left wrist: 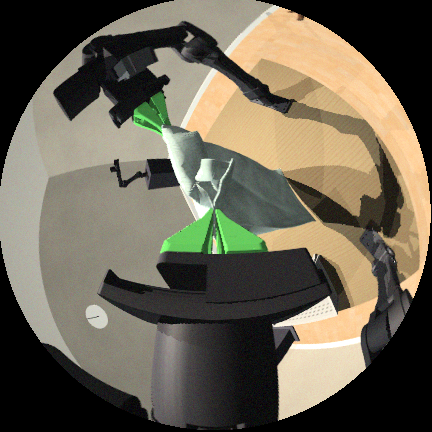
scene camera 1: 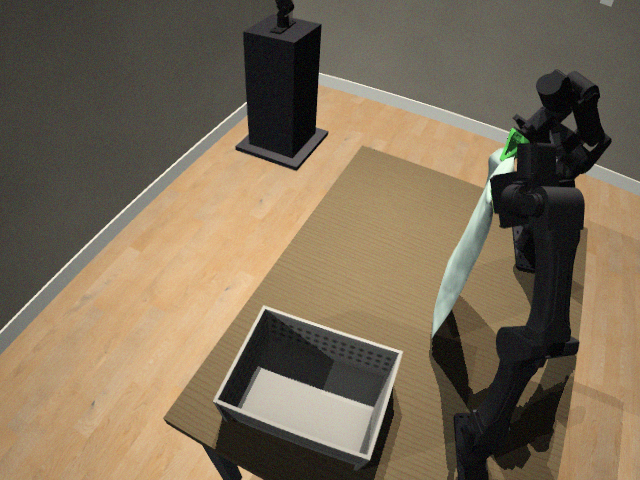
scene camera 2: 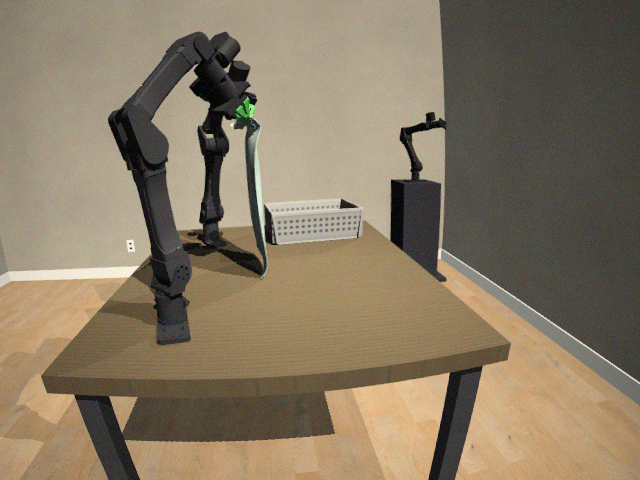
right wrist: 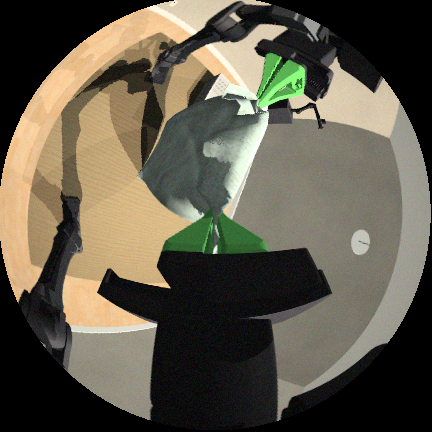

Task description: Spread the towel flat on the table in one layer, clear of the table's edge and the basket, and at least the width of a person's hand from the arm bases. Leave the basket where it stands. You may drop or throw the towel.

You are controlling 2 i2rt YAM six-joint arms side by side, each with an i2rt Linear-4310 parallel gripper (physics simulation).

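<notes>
The pale green towel (scene camera 1: 461,266) (scene camera 2: 253,175) (left wrist: 250,192) (right wrist: 185,155) hangs stretched between both grippers, high above the table (scene camera 1: 330,268) (scene camera 2: 310,315). Its lower edge reaches down near the table top; whether it touches is unclear. My left gripper (left wrist: 214,213) (right wrist: 257,105) is shut on one upper part of the towel, with a small crumpled flap at the tips. My right gripper (right wrist: 214,212) (left wrist: 172,138) is shut on another upper part. In scene camera 1, the left arm hides much of the left gripper. The grey basket (scene camera 1: 294,431) (scene camera 2: 317,225) stands upright on the table.
The basket is near the table's lower-left corner in scene camera 1. Both arm bases (scene camera 2: 173,330) (scene camera 2: 211,239) stand along the table's left side in scene camera 2. A dark pedestal (scene camera 1: 279,93) (scene camera 2: 417,222) with another small arm stands on the floor beyond the table.
</notes>
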